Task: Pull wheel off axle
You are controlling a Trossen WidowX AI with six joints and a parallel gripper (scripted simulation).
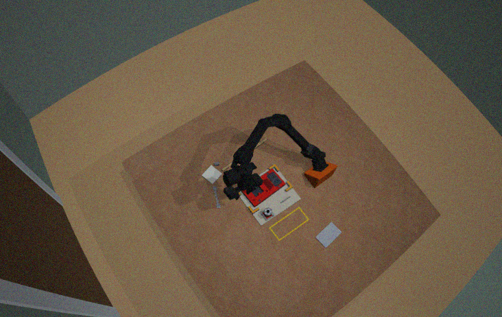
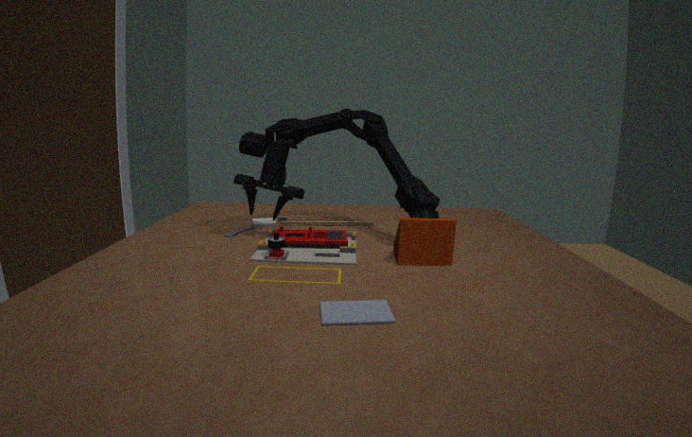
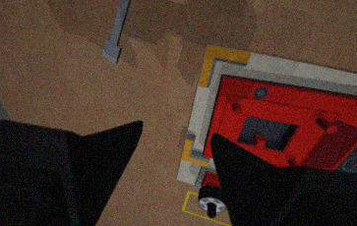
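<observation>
The wheel is 14 cm to the left of my gripper tip, 5 cm behind it and 3 cm below it. Also, from my gripper tip: grey wrench 10 cm to the right, 8 cm ahead, 7 cm below; then axle mount 13 cm to the left, 5 cm behind, 3 cm below; then white tile 21 cm to the right, 6 cm below, 2 cm ahead.
</observation>
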